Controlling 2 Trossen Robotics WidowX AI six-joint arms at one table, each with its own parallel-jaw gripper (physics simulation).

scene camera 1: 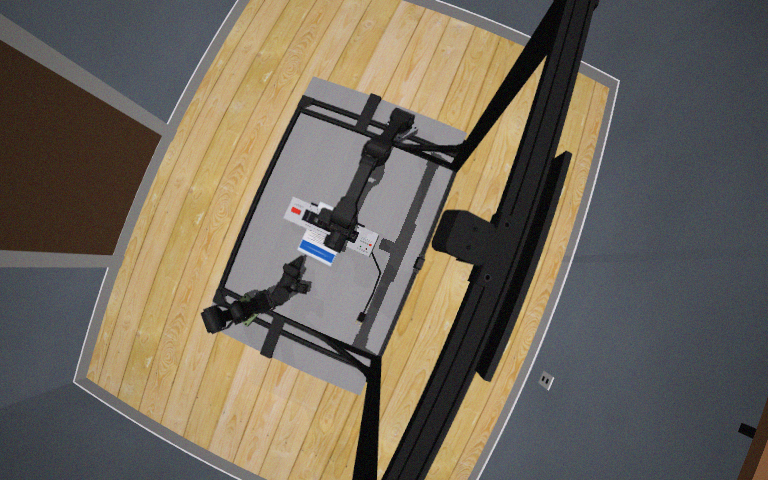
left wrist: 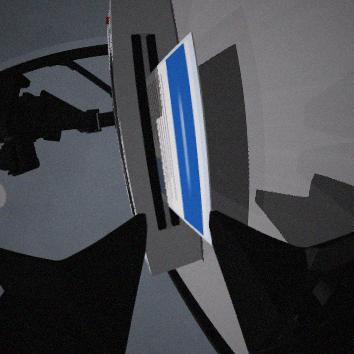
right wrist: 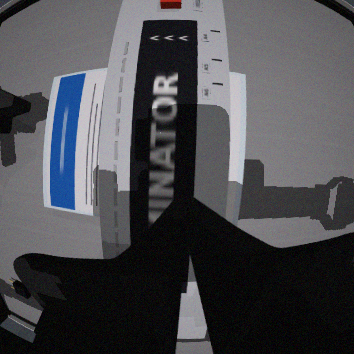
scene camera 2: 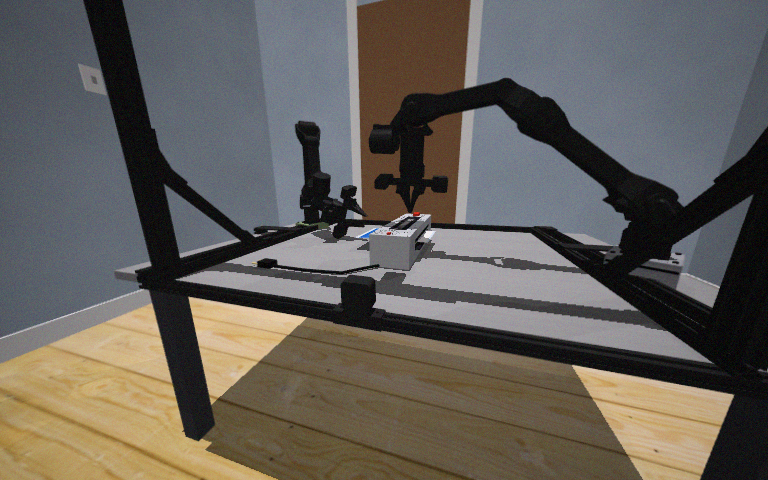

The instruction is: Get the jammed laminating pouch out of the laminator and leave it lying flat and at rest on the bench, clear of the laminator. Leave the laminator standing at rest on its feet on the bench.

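Where they show: left gripper, fingertip midpoint: [scene camera 1: 302, 256] [left wrist: 177, 219] [right wrist: 22, 103] [scene camera 2: 365, 221]; right gripper, fingertip midpoint: [left wrist: 91, 119] [right wrist: 183, 203] [scene camera 2: 410, 212]; left arm's base, origin of the base link: [scene camera 2: 312, 222]; right arm's base, origin of the base link: [scene camera 1: 401, 125] [scene camera 2: 644, 253].
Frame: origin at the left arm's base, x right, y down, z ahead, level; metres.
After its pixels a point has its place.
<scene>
The white laminator [scene camera 1: 365, 241] {z 0.562, x 0.166, y -0.055 m} [scene camera 2: 390, 250] {z 0.577, x 0.199, y -0.020 m} [left wrist: 122, 65] {z 0.490, x 0.112, y -0.045 m} [right wrist: 215, 125] {z 0.536, x -0.007, y -0.055 m} stands upright on the bench. The pouch [scene camera 1: 317, 252] {z 0.396, x 0.054, y -0.013 m} [scene camera 2: 368, 233] {z 0.391, x 0.067, y -0.012 m} [left wrist: 185, 140] {z 0.397, x 0.051, y -0.013 m} [right wrist: 67, 140] {z 0.406, x 0.049, y -0.014 m}, with a blue band, sticks out of its slot on the left arm's side; a narrow white edge shows on the opposite side. My left gripper [scene camera 1: 303, 259] {z 0.344, x 0.029, y -0.041 m} [scene camera 2: 363, 217] {z 0.344, x 0.029, y -0.041 m} [left wrist: 177, 219] {z 0.344, x 0.029, y -0.041 m} is partly open and empty, its tips near the pouch's outer edge; I cannot tell if they touch it. My right gripper [scene camera 2: 410, 211] {z 0.533, x 0.046, y -0.087 m} [right wrist: 183, 203] {z 0.533, x 0.046, y -0.087 m} is shut and empty, pointing down at the laminator's top; contact is unclear. Its fingers are hidden in scene camera 1.
A black cord runs from the laminator's near end to a plug [scene camera 1: 360, 316] {z 0.331, x 0.358, y 0.012 m} [scene camera 2: 266, 263] {z 0.344, x 0.372, y 0.013 m} on the grey bench [scene camera 1: 271, 169] {z 0.500, x -0.349, y 0.008 m} [scene camera 2: 487, 283] {z 0.778, x 0.144, y 0.025 m}. Black frame rails edge the bench, with a small black box [scene camera 2: 357, 291] {z 0.658, x 0.389, y -0.015 m} on the near rail. The right arm reaches over the laminator.
</scene>
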